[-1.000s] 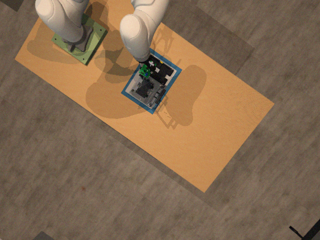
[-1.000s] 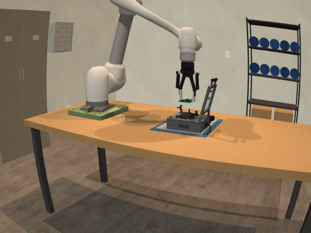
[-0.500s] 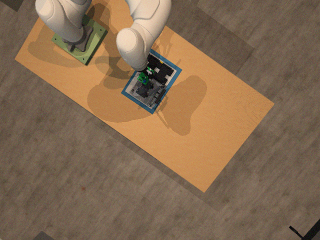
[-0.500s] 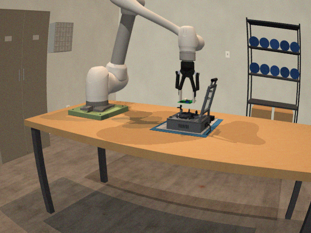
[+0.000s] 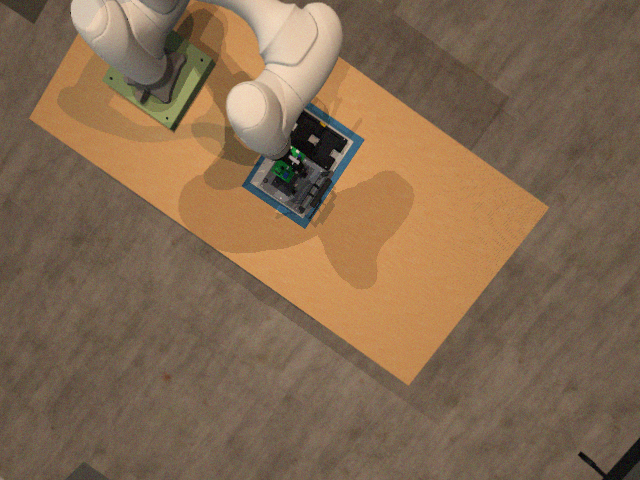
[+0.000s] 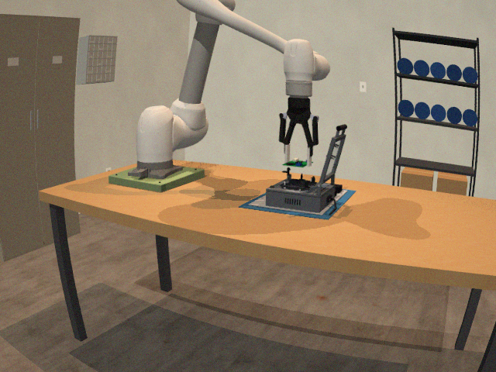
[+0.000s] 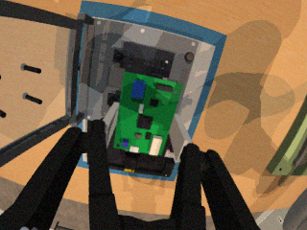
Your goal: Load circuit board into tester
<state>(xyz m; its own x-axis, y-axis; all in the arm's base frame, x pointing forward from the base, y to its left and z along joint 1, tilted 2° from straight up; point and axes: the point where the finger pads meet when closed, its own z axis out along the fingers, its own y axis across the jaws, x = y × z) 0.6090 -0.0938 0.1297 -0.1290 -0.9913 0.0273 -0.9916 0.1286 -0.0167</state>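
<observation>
My hand is 40 mm short of the grey tester and 40 mm above it. Also, from my hand: green circuit board 20 mm below; lid 130 mm ahead, 50 mm to the right, 30 mm above; latch hook 50 mm behind, 30 mm to the left, 60 mm below.
</observation>
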